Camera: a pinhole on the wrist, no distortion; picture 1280 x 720 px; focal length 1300.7 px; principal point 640.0 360.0 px. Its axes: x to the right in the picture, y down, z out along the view. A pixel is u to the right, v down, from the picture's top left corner.
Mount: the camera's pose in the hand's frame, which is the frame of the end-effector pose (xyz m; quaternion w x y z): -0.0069 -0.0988 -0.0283 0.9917 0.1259 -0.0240 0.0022
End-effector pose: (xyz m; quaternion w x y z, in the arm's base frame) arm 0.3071 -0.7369 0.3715 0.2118 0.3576 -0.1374 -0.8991
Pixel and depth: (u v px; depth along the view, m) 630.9 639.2 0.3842
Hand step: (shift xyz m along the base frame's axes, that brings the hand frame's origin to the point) -0.2689 0.1487 0.2278
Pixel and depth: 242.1 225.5 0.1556
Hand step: -0.0842 0.1742 0.0568
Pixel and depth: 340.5 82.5 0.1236
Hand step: -0.0755 0.1629 0.0209
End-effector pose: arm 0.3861 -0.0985 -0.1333 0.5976 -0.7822 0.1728 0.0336
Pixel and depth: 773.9 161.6 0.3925
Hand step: 0.1459 0.3742 0.1354
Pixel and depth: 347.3 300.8 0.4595
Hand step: 0.0116 0.4673 0.1348
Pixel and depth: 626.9 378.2 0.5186
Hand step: 0.1075 0.5079 0.0793
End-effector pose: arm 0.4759 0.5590 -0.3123 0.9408 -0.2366 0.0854 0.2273
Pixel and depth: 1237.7 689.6 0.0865
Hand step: 0.0749 -0.0365 0.0875
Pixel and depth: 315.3 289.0 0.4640
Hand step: 0.0064 -0.0457 0.4927
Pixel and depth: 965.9 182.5 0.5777
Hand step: 0.2753 0.0428 0.5523
